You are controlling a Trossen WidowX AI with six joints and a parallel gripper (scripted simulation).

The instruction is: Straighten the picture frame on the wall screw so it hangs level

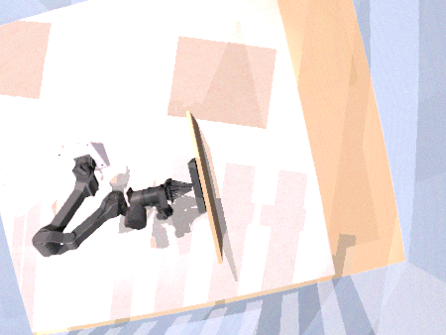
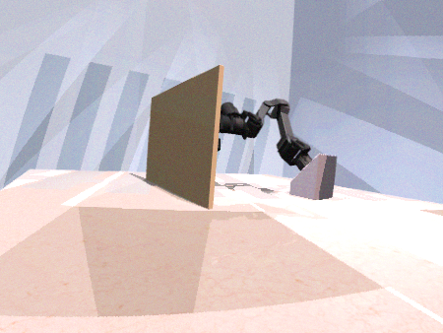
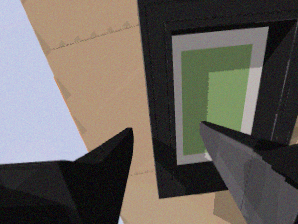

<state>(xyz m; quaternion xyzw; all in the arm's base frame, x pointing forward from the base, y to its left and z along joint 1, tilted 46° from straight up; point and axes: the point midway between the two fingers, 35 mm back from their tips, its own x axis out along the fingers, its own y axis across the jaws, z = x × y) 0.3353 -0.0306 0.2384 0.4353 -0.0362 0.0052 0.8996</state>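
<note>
Now: gripper tip 30 mm short of the picture frame and 50 mm above it. The rest, counted from my gripper tip: tan wall panel 40 mm ahead, 10 mm to the right, 60 mm below.
</note>
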